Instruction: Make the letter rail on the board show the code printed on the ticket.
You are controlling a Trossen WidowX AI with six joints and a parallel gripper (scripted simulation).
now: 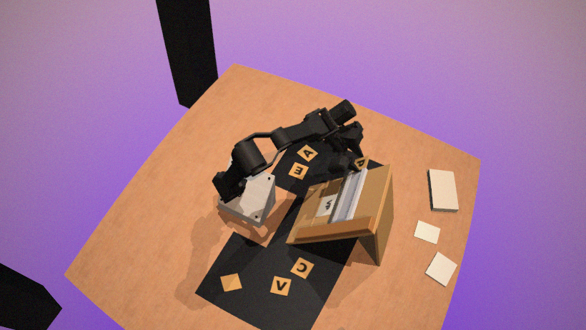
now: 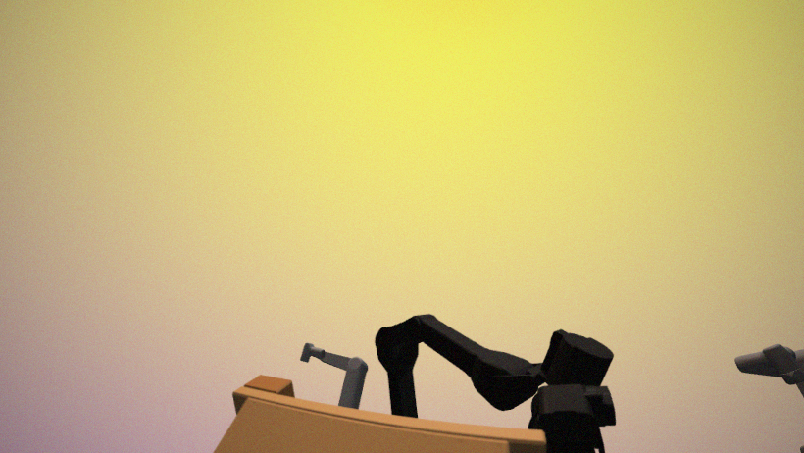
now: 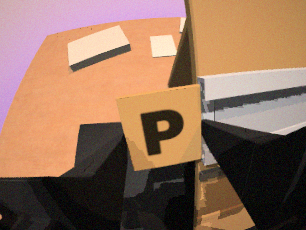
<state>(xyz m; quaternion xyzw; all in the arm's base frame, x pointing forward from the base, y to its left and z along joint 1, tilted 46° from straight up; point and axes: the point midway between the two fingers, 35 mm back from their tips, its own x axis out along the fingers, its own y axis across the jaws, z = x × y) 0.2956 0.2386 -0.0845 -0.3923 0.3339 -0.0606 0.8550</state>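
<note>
Right now the white ticket is 15 cm to the right of my gripper tip, 7 cm below it and 4 cm behind it. The rest, counted from my gripper tip: black mat 22 cm to the right, 17 cm below, 12 cm behind; p tile right at my gripper tip; e tile 21 cm behind, 17 cm below, 2 cm to the right.
</note>
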